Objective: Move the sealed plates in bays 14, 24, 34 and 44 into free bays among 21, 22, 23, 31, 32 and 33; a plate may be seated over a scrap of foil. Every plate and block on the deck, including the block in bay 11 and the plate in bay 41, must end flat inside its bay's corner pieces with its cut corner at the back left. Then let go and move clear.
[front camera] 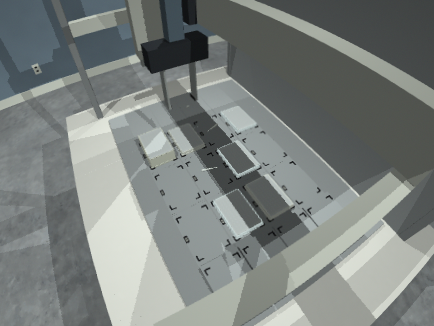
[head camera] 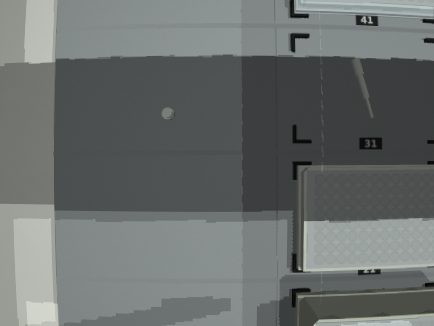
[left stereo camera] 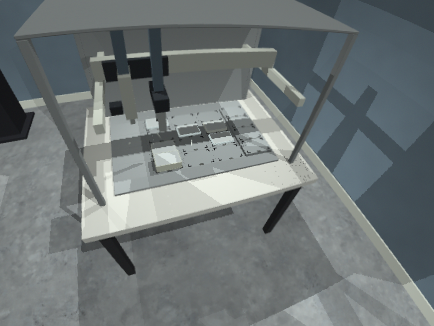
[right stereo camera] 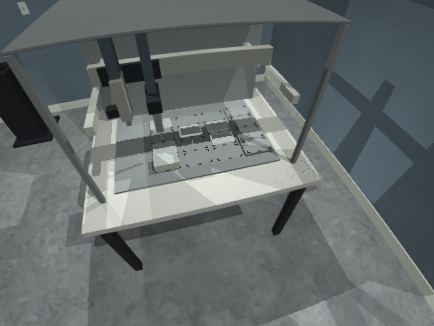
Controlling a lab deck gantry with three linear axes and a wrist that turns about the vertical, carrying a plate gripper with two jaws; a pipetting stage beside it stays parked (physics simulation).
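Places are measured from the robot's base along level axes (x back, y right, z up), in metres.
Pixels of known places: gripper, fingertip midpoint: [front camera: 181, 102] [left stereo camera: 161, 125] [right stereo camera: 159, 126]; robot's base, link origin: [front camera: 140, 144] [left stereo camera: 156, 172] [right stereo camera: 155, 172].
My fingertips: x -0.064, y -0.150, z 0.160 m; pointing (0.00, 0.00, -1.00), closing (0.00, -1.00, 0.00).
Observation:
For each thing: its middle in the pictures, then the offset to it from my fingertips. "pt": a spot on its surface instead.
- sealed plate, body centre: [head camera: 375, 216] [front camera: 186, 138] [left stereo camera: 163, 148] [right stereo camera: 164, 148] dx +0.000, dy +0.000, dz -0.153 m
- tall block, body centre: [front camera: 156, 146] [left stereo camera: 167, 161] [right stereo camera: 166, 161] dx +0.000, dy +0.107, dz -0.139 m
- bay 41 plate, body centre: [front camera: 238, 118] [left stereo camera: 156, 123] [right stereo camera: 160, 124] dx +0.000, dy -0.214, dz -0.153 m
- loose tip, surface spot: [head camera: 362, 86] pt dx +0.009, dy -0.108, dz -0.155 m
- small round stud, surface spot: [head camera: 167, 113] pt dx +0.170, dy -0.085, dz -0.156 m
My gripper [front camera: 181, 103] is open, its jaws apart and empty, raised above the deck left of bays 21 and 31. A sealed plate [front camera: 186, 138] [head camera: 369, 220] lies in bay 21, its cut corner at back left in the head view. Another plate [front camera: 238, 158] [left stereo camera: 189, 131] lies in bay 32, and two more, one plate [front camera: 270, 196] in bay 33 and one plate [front camera: 237, 213] in bay 23, look flat. The tall block [front camera: 157, 147] [left stereo camera: 166, 157] [right stereo camera: 165, 156] stands in bay 11. The bay 41 plate [front camera: 238, 118] [right stereo camera: 160, 123] looks flat. Foil does not show.
A loose tip [head camera: 362, 86] lies in bay 31, and another loose tip [front camera: 209, 169] lies near bay 22. A small round stud [head camera: 167, 113] is on the deck left of the bays. The parked pipetting stage [left stereo camera: 128, 100] [right stereo camera: 121, 100] hangs left of my gripper.

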